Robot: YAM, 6 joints.
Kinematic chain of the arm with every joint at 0, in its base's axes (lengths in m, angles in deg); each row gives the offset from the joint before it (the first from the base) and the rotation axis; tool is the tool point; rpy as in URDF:
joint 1: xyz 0 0 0.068 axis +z
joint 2: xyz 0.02 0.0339 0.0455 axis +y
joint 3: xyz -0.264 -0.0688 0 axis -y
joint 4: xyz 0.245 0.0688 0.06 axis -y
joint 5: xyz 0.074 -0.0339 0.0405 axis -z
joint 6: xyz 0.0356 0 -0.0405 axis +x
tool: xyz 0 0 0 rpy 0 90 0
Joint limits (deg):
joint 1: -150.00..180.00
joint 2: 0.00..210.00
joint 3: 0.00..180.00
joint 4: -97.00..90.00
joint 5: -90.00..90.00
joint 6: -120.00..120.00
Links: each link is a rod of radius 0.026 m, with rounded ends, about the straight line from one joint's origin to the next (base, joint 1, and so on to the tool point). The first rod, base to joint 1, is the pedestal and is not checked.
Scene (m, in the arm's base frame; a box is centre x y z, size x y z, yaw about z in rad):
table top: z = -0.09
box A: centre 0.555 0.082 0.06 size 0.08 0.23 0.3 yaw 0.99
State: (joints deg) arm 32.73 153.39 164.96 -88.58 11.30 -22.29
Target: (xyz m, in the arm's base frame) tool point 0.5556 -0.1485 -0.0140
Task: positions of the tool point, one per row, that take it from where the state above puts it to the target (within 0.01 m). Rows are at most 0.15 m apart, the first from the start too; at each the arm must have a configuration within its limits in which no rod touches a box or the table.
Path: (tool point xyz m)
1: 0.4530 0.1900 0.3220
2: 0.4427 0.1064 0.4080
3: 0.4001 0.0297 0.4870
4: 0.3292 -0.0295 0.5548
5: 0.4133 -0.0479 0.4907
6: 0.4826 -0.0697 0.4095
7: 0.5337 -0.0927 0.3141
8: 0.5637 -0.1150 0.2087
9: 0.5712 -0.1343 0.0976
10: 0.5556 -0.1485 -0.0140

